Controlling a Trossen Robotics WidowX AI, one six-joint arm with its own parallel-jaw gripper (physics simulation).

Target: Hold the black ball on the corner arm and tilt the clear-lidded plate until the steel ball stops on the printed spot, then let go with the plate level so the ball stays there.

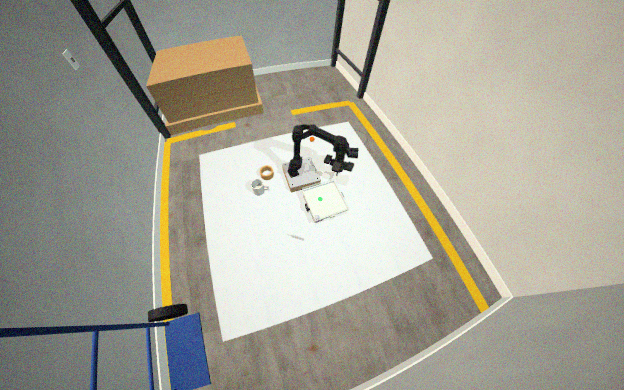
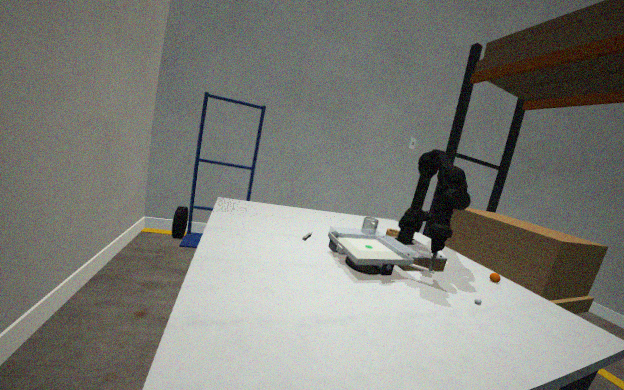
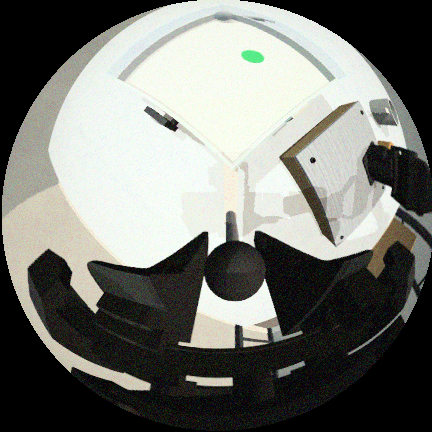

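The clear-lidded plate (image 1: pixel 331 206) (image 2: pixel 358 249) (image 3: pixel 209 92) sits on its stand in front of the arm's base. The printed green spot (image 1: pixel 320 199) (image 2: pixel 368 246) (image 3: pixel 252 56) is bare. The steel ball (image 3: pixel 223 15) lies in the plate's corner farthest from the gripper. My gripper (image 1: pixel 337 172) (image 2: pixel 434 257) (image 3: pixel 231 235) is shut on the black ball (image 3: pixel 235 278), which sits on the thin arm at the plate's near corner. The plate's tilt is hard to judge.
The arm's base board (image 1: pixel 303 179) (image 3: pixel 342 160) lies beside the plate. A mug (image 1: pixel 258 187) (image 2: pixel 370 224), a tape roll (image 1: pixel 266 172), a small stick (image 1: pixel 296 237) (image 2: pixel 306 235), an orange ball (image 2: pixel 495 277) and a small grey ball (image 2: pixel 477 301) lie around. A cardboard box (image 1: pixel 202 77) and a blue hand truck (image 2: pixel 198 155) stand off the mat.
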